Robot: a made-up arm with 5 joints.
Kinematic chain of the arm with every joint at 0, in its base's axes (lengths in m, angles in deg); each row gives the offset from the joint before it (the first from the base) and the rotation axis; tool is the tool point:
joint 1: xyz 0 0 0.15 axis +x
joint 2: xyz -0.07 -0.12 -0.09 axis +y
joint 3: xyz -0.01 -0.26 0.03 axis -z
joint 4: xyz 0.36 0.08 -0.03 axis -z
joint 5: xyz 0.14 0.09 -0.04 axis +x
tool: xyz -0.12 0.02 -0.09
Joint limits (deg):
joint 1: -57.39..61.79
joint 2: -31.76..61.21
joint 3: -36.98..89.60
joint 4: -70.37..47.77
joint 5: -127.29..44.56
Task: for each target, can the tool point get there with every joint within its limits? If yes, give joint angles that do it. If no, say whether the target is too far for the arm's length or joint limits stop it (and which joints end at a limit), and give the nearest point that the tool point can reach.
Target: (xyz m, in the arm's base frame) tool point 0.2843 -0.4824 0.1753
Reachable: yes | joints -36.25 12.23 16.99 12.46 -65.24
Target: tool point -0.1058 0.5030 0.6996
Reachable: no: joint limits stop it (at a limit: joint 1, joint 2, joint 3, joint 5) | nearest point -0.0544 0.3002 0.0636 | short by 0.670 m
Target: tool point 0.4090 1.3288 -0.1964
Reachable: no: too far | nearest point 0.0970 0.3995 -0.2135 | short by 0.980 m
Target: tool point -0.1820 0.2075 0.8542
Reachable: no: joint limits stop it (at a limit: joint 1, joint 2, joint 4, joint 5) | nearest point 0.2181 -0.2066 0.6338 | short by 0.617 m
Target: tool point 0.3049 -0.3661 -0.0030
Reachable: yes | joints -8.58 -2.41 21.95 -24.30 -6.04
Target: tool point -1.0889 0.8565 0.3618
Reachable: no: too far | nearest point -0.0854 0.2893 0.0291 | short by 1.200 m
